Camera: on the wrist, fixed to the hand. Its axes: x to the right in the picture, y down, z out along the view.
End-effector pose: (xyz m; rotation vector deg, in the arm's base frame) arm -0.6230 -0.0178 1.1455 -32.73 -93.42 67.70
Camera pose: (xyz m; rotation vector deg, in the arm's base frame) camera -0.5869 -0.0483 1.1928 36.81 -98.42 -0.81
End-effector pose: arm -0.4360 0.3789 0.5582 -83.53 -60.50 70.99
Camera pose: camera -0.4203 0.3722 0.6229 -19.05 -106.55 11.60
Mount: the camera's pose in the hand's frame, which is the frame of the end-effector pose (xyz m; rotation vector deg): -0.0176 -0.0611 -0.0208 -10.64 -12.14 -83.48
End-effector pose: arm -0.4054 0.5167 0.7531 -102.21 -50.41 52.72
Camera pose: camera -0.4063 0.5133 0.8199 -41.68 -114.04 1.59
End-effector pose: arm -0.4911 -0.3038 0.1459 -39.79 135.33 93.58
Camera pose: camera -0.4444 -0.3356 0.1100 -91.17 52.29 60.32
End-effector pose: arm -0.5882 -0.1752 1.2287 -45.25 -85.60 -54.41
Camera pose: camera -0.6305 -0.2206 1.2038 15.12 -123.47 -120.49
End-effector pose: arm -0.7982 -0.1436 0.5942 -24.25 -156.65 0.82
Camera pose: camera -0.7928 -0.2081 0.6112 91.27 -146.89 -33.03
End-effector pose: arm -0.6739 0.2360 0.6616 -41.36 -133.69 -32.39
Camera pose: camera -0.6911 0.1721 0.6519 -60.05 150.19 73.43
